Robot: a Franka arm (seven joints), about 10 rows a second.
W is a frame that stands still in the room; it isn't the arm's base.
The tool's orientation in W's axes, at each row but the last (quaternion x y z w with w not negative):
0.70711 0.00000 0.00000 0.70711
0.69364 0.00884 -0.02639 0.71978
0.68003 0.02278 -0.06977 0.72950
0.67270 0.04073 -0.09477 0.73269
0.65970 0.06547 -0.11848 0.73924
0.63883 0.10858 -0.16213 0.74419
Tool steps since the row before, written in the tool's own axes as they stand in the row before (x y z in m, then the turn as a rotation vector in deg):
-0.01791 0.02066 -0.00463 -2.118 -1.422 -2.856
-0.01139 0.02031 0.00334 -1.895 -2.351 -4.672
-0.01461 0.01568 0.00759 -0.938 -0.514 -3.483
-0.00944 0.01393 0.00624 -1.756 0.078 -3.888
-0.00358 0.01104 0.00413 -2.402 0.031 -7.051
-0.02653 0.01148 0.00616 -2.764 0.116 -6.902
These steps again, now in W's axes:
-0.01791 0.00463 0.02066 -2.118 2.856 -1.422
-0.01043 -0.00231 0.02096 -1.899 4.631 -2.428
-0.01284 -0.00549 0.01794 -0.781 3.500 -0.646
-0.00696 -0.00433 0.01596 -1.440 4.016 0.049
-0.00081 -0.00265 0.01200 -1.886 7.203 -0.216
-0.02043 -0.00185 0.02128 -2.195 7.104 0.020

